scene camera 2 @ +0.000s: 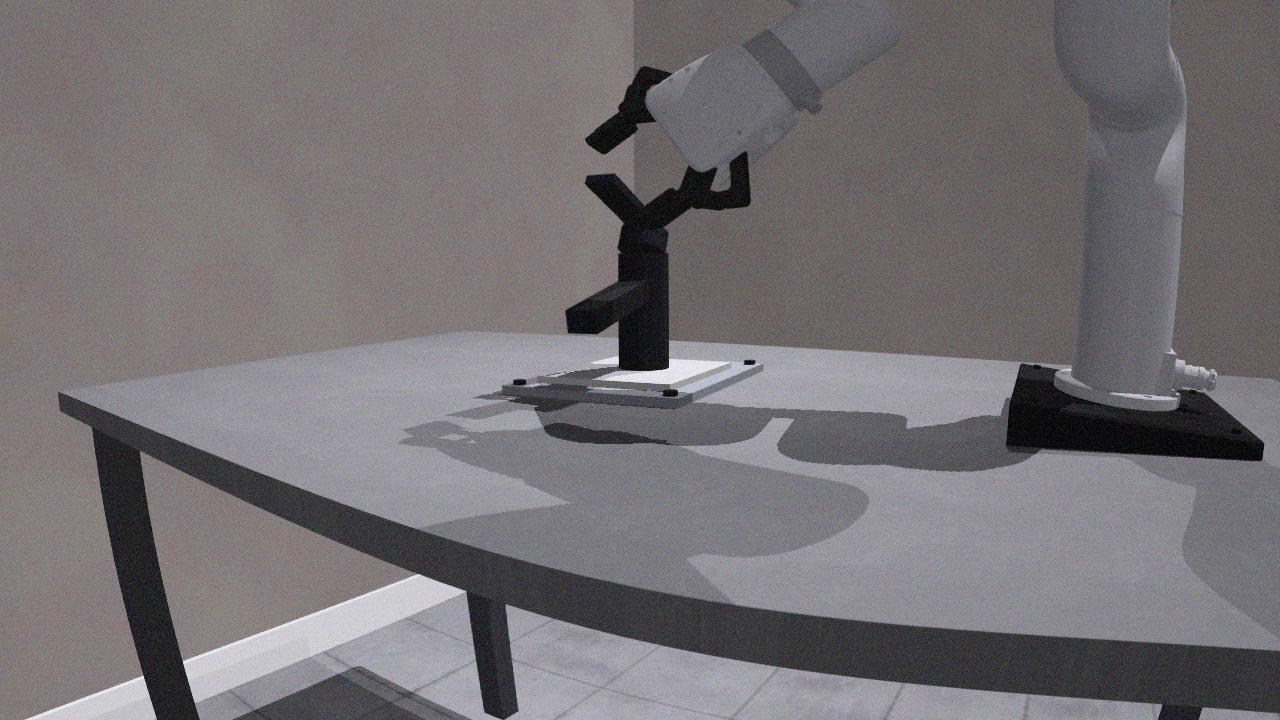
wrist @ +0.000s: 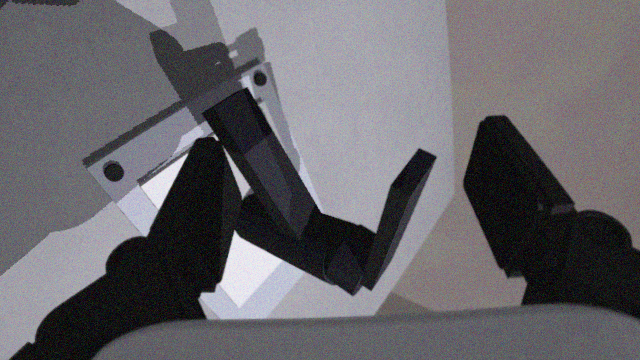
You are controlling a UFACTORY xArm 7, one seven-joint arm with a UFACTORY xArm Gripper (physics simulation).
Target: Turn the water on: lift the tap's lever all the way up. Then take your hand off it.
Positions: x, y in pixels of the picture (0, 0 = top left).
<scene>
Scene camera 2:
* my gripper: 617, 183
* black tap: 639, 300
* base plate: 670, 398
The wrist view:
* my gripper: 349, 159
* black tap: 278, 221
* base plate: 119, 172
</scene>
